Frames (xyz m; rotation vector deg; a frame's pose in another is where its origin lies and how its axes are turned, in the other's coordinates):
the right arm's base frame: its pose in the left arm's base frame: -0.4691 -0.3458 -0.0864 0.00 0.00 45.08
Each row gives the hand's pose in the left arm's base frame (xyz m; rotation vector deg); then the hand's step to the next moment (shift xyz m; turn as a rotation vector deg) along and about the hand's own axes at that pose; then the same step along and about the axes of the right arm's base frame.
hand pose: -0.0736 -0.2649 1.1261 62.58 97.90 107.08
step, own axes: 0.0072 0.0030 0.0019 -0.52 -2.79 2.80
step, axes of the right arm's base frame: 0.0025 0.0059 0.0048 2.69 0.13 -2.94
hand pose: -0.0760 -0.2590 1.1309 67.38 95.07 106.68
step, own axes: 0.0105 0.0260 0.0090 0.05 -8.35 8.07
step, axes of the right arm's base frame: 0.0104 0.0002 0.0275 7.95 1.92 -8.25
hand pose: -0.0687 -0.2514 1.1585 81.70 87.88 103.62
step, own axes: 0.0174 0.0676 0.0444 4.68 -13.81 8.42
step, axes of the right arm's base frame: 0.0462 -0.0270 0.0631 9.61 8.29 -11.06
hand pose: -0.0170 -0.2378 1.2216 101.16 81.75 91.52
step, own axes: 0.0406 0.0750 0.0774 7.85 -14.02 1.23
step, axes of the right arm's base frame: 0.0875 -0.0467 0.0585 4.87 13.43 -7.46
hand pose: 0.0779 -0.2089 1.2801 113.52 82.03 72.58
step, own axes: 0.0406 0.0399 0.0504 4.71 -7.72 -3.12
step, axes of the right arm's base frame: 0.0681 -0.0263 0.0210 0.20 9.36 -1.97
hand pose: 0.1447 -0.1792 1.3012 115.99 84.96 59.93
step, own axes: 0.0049 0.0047 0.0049 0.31 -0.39 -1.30
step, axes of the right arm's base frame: 0.0077 -0.0028 0.0018 -0.63 1.06 0.64
